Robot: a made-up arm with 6 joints.
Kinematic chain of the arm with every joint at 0, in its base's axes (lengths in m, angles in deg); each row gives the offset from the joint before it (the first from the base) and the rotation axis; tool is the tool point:
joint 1: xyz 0 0 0.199 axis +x
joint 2: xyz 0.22 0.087 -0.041 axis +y
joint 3: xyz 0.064 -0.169 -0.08 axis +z
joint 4: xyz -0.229 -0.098 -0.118 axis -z
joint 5: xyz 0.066 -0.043 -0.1 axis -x
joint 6: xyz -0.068 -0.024 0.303 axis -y
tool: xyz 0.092 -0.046 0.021
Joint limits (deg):
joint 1: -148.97..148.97
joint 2: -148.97..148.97
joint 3: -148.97..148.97
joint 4: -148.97..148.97
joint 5: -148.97..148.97
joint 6: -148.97..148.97
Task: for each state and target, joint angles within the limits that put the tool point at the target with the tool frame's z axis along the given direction. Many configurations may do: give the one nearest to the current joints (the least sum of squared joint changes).
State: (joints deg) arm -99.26 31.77 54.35 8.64 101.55 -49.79
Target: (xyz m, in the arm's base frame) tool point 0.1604 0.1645 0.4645 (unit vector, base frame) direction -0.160 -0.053 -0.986
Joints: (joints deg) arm -144.23 51.56 85.55 -24.17 52.01 -55.04
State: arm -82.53 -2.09 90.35 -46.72 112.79 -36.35
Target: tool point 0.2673 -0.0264 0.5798 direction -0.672 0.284 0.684
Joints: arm -102.91 -29.73 108.66 -25.41 63.46 9.30
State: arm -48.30 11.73 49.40 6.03 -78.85 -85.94
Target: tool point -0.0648 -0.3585 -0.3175 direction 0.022 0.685 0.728
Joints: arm 1.96 60.84 68.09 -23.43 -121.77 -133.50
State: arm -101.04 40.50 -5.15 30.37 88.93 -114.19
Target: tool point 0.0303 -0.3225 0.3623 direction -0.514 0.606 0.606
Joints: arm -100.73 27.80 -34.60 83.22 124.66 -109.23
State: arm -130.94 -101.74 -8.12 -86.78 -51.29 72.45
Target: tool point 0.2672 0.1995 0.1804 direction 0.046 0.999 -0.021
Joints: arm -146.34 -65.55 31.38 -86.26 -26.55 77.44
